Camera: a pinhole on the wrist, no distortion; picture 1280 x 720 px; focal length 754.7 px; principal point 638.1 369.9 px. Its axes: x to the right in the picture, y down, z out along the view. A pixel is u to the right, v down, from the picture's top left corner.
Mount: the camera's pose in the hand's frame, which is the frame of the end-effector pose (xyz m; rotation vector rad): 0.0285 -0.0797 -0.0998 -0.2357 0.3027 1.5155
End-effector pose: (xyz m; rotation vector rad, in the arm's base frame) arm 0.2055 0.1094 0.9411 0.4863 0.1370 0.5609
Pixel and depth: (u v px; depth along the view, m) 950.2 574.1 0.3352
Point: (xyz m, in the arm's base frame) 0.1341 0.1411 1.1718
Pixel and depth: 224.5 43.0 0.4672
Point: 0.6007 -0.0543 1.2283
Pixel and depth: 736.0 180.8 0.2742
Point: 0.3152 0.1434 1.0884
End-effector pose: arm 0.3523 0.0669 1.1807 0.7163 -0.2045 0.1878
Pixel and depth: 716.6 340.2 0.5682
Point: 0.3397 -0.0776 1.6098
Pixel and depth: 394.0 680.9 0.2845
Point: 0.2687 -0.1242 1.2698
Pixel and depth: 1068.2 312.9 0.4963
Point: 0.3303 0.1572 1.6253
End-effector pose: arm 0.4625 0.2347 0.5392 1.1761 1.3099 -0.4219
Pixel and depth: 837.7 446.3 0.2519
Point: 0.5827 0.1723 0.5334
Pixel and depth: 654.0 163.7 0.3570
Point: 0.6569 0.1104 0.3907
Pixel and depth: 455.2 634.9 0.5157
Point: 0.6365 -0.1825 0.5756
